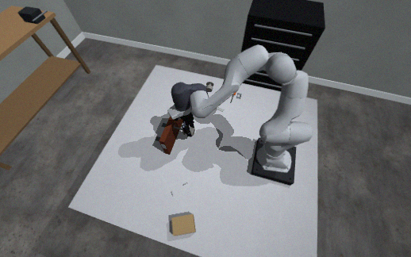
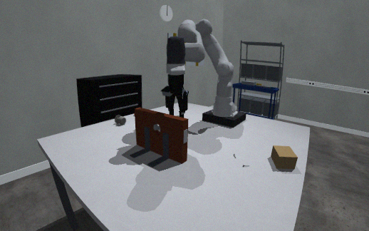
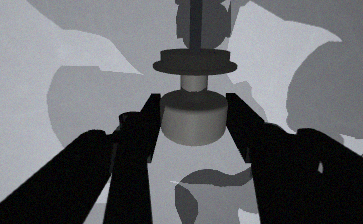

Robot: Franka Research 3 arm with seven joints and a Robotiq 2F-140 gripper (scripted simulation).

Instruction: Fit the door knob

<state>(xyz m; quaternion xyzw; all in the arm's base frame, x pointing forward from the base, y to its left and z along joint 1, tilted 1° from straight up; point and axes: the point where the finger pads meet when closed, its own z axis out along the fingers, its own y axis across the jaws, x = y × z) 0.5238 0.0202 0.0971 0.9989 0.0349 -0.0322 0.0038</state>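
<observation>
Right now my hand is 3 cm short of the grey door knob and 2 cm above it. From my hand the other things lie so: cardboard box (53 cm to the left, 16 cm behind, 12 cm below); then orange-handled screwdriver (51 cm to the right, 18 cm behind, 14 cm below); then red-brown wooden door block (13 cm ahead, 4 cm below, 1 cm to the left).
</observation>
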